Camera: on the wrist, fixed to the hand. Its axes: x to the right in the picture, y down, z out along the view.
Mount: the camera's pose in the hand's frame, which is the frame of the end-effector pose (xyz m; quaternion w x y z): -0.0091 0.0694 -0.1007 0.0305 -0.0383 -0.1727 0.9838
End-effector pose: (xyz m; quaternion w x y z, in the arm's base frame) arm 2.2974 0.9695 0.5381 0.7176 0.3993 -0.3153 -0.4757
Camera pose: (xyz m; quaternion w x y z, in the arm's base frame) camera 2.4079 1.0214 0.5495 0.4507 -0.4076 -0.5081 0.6104
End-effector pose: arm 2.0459 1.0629 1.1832 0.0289 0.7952 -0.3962 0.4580
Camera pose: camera 1.9269 1.0621 1.2126 0.4877 0.2875 0.8169 0.1101
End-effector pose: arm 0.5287 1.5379 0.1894 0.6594 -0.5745 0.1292 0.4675
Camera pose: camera 0.5077 1.4385 0.1208 0.4395 -0.1651 -0.4373 -0.7671
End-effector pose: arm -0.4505 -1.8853 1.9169 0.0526 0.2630 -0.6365 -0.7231
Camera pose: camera -0.4156 -1.9843 1.9804 0.6131 -0.7451 -0.2595 -0.0401
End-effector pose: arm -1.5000 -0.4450 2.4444 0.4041 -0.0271 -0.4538 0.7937
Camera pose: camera -1.4954 -0.3989 2.3309 0.8479 0.3257 0.0874 -0.4091
